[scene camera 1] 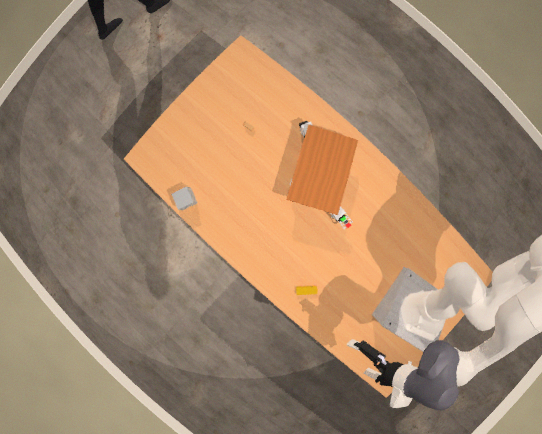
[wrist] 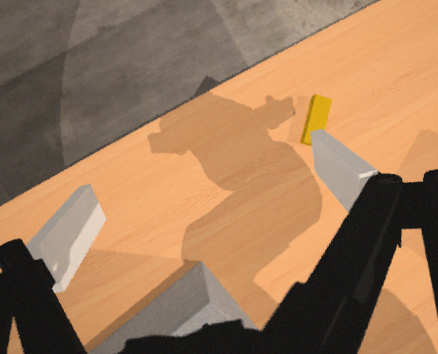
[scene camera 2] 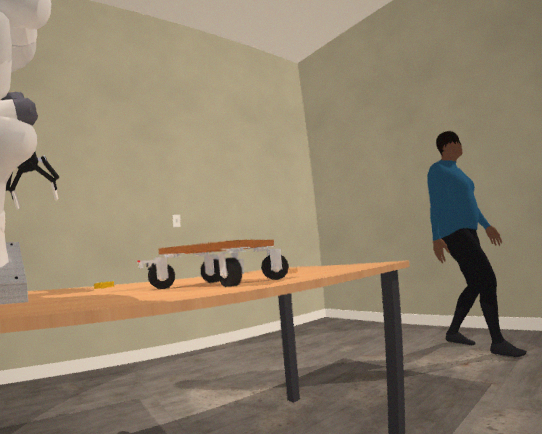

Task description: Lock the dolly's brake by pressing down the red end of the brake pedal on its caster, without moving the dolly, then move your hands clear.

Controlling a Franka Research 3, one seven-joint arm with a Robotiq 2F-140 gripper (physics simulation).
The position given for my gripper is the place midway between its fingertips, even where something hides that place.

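Note:
There is a dolly [scene camera 1: 321, 174], the same dolly [scene camera 2: 215, 268] that I can see from scene camera 2 as well, though in the wrist view it is out of frame. A yellow block [wrist: 319, 107] is here too. As for my gripper [scene camera 1: 358, 357], I also find the gripper [wrist: 202, 177] in the wrist view, and scene camera 2 gives me my gripper [scene camera 2: 37, 203] once more.

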